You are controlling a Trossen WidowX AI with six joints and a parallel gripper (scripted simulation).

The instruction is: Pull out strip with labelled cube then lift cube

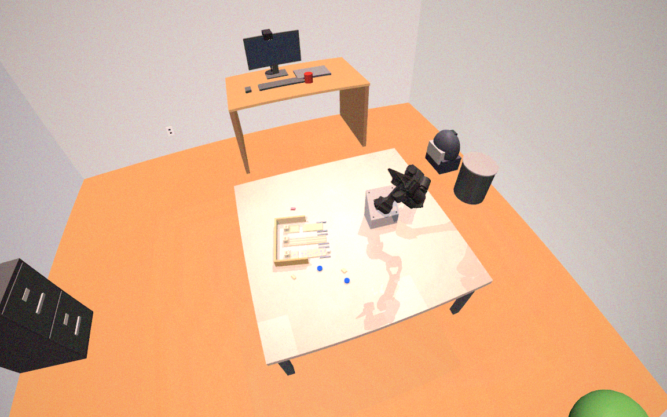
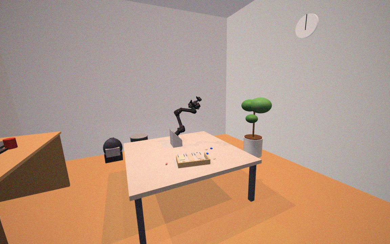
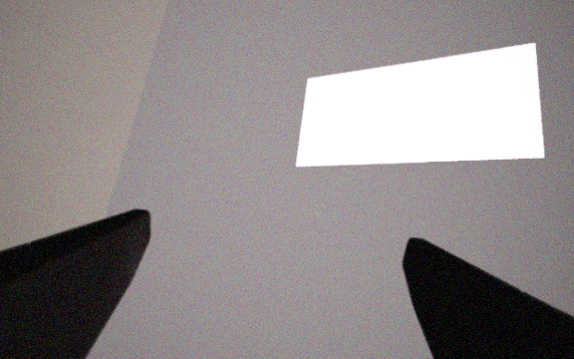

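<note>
The plain pale cube lies 28 cm ahead of my gripper tip, 10 cm to the right of it and 62 cm below it. Also, from my gripper tip: pink piece 40 cm ahead, 50 cm to the right, 62 cm below; then pale yellow strip 32 cm ahead, 31 cm to the right, 62 cm below.
</note>
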